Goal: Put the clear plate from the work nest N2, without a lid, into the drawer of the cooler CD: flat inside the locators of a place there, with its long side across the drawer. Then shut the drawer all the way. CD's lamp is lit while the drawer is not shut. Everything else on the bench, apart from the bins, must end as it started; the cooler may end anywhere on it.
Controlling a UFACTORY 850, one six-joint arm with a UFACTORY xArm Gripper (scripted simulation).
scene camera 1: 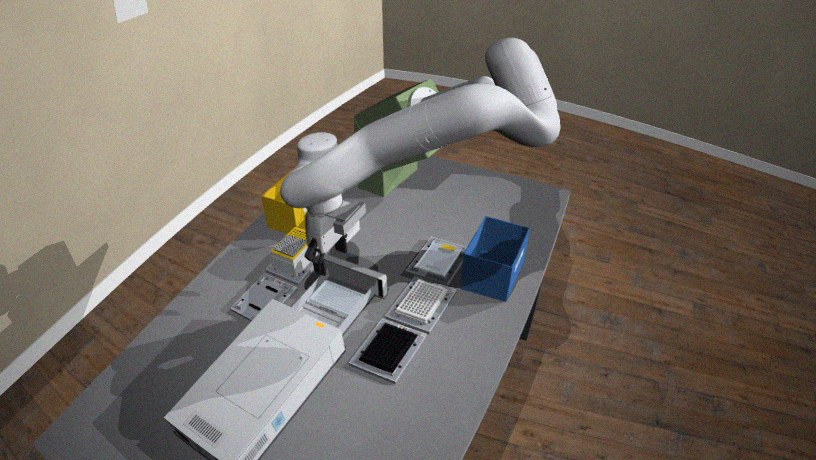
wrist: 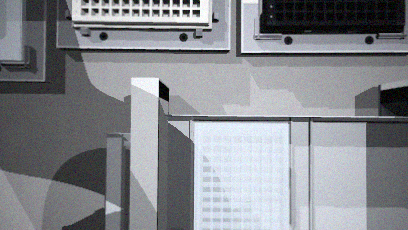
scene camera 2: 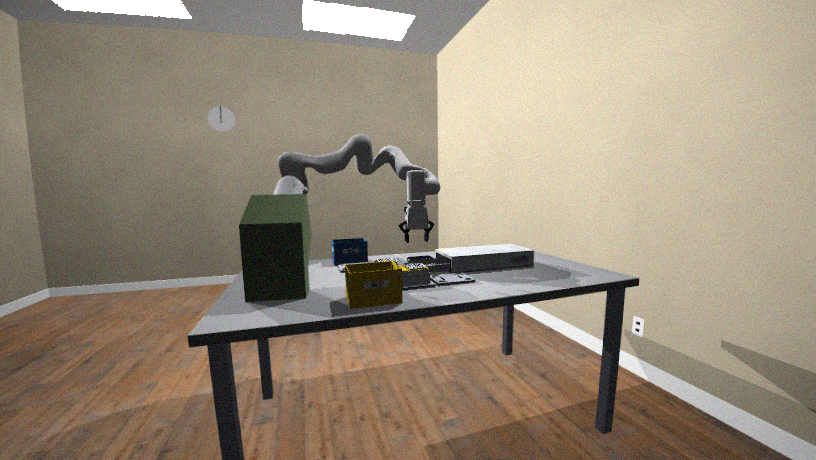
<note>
In view: the gripper (scene camera 1: 331,262), a white cooler (scene camera 1: 248,395) and a black plate (scene camera 1: 370,356).
The white cooler also shows in the wrist view (wrist: 339,165).
</note>
